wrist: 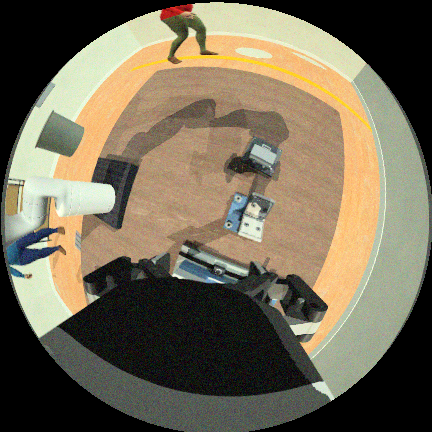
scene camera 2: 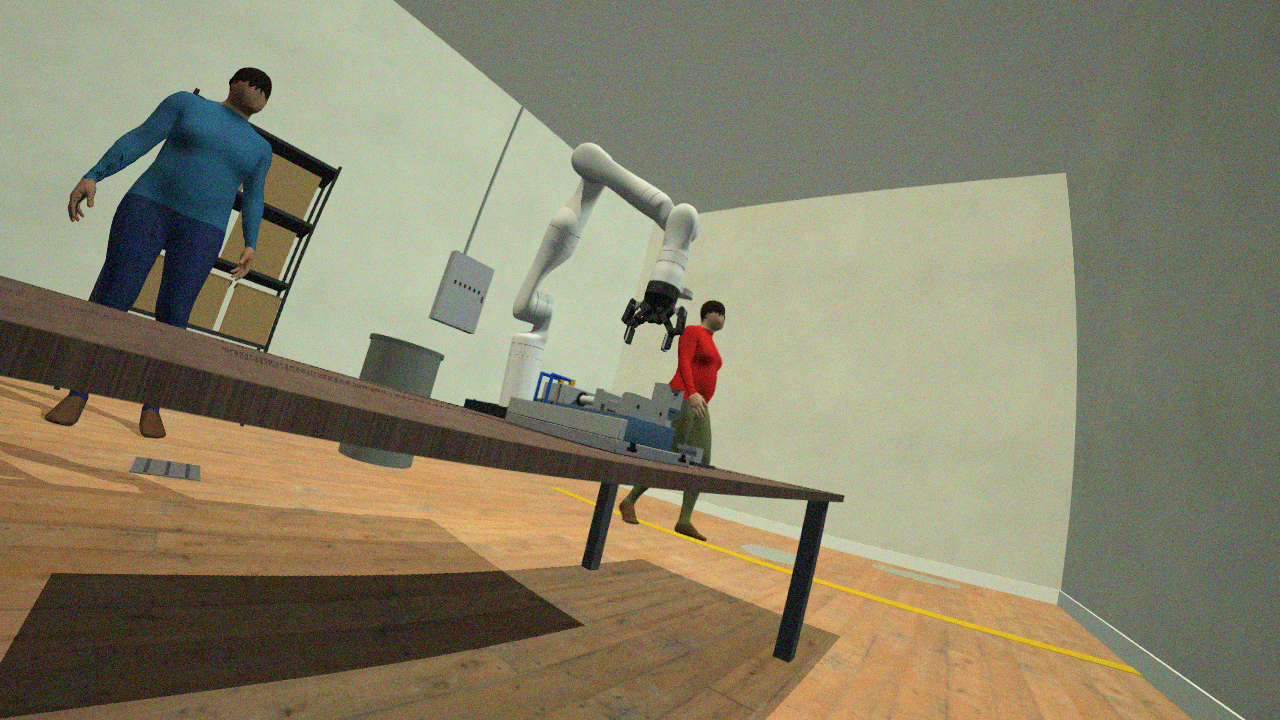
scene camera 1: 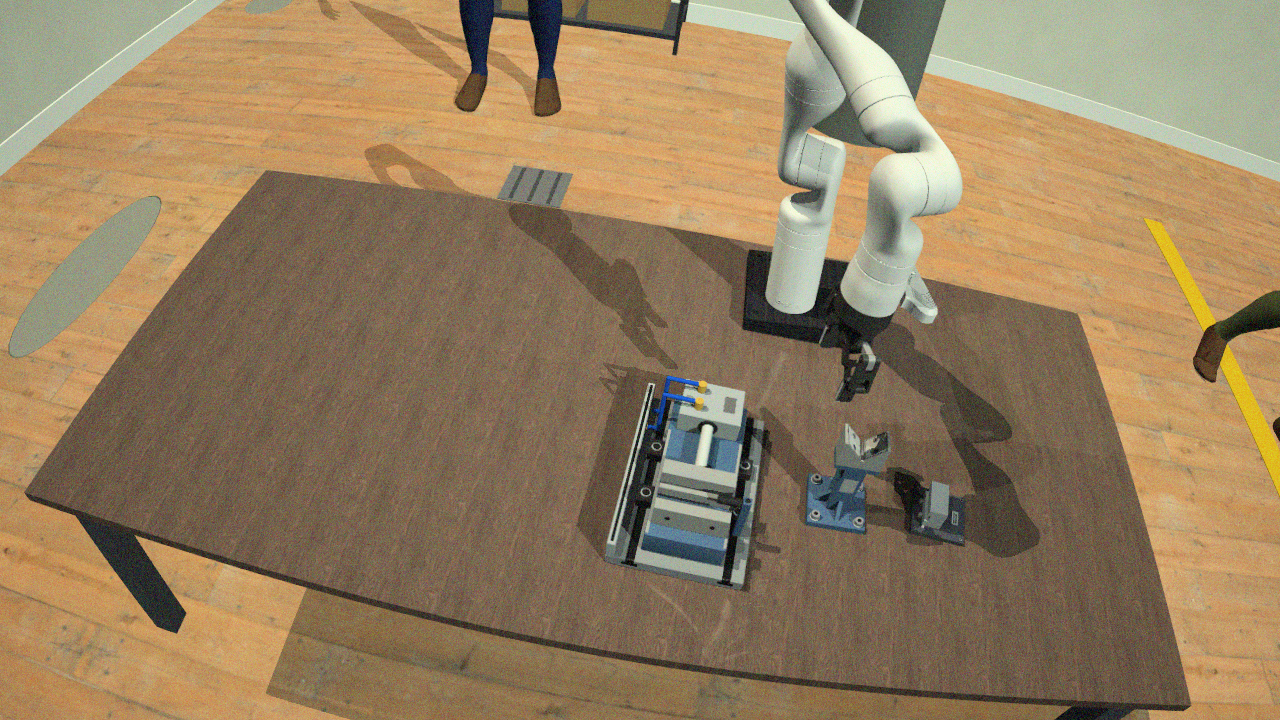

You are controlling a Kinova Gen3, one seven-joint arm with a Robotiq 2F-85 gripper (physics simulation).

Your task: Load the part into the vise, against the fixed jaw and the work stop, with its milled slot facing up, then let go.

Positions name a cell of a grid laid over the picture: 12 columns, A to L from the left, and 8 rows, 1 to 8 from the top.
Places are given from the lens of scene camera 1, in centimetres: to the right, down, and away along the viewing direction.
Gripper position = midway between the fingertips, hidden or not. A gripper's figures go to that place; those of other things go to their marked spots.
my gripper (scene camera 1: H5): 26, 2, 108
grey part (scene camera 1: I6): 45, 21, 118
work stop (scene camera 1: H6): 31, 23, 120
